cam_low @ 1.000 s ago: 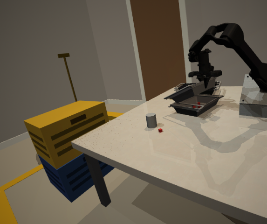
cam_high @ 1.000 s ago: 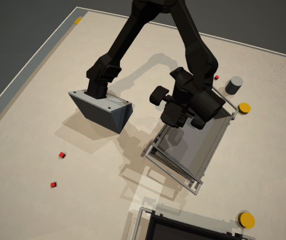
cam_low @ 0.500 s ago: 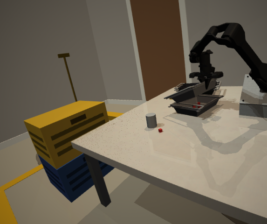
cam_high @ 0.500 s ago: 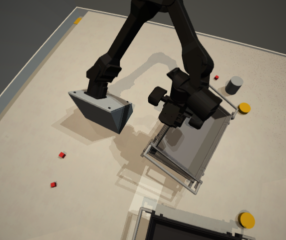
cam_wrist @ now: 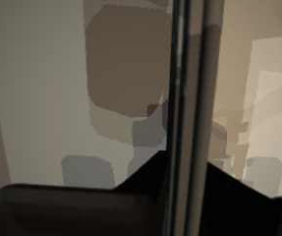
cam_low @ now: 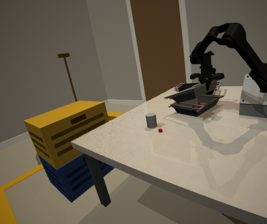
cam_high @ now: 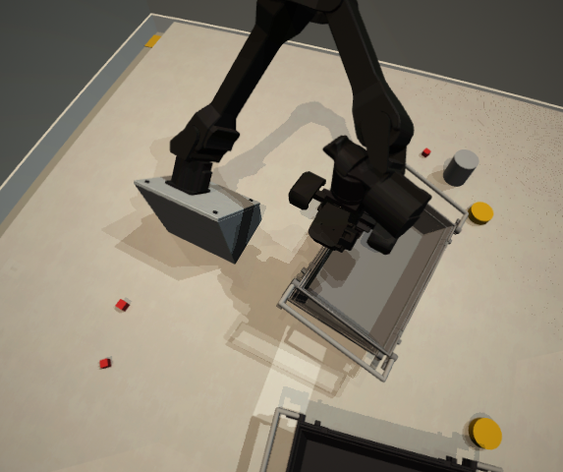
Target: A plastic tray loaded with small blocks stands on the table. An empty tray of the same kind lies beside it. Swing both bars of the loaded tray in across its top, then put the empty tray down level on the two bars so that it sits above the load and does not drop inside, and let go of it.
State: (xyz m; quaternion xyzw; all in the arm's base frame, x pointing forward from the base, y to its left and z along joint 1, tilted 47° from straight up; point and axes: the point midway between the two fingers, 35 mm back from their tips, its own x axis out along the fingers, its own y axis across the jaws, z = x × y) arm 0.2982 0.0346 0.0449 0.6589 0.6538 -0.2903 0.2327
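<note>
The empty tray is 9 cm ahead of my gripper tip, 1 cm to the right of it and 1 cm above it. Round my gripper tip: red block: 37 cm to the left, 12 cm below, 8 cm ahead.
</note>
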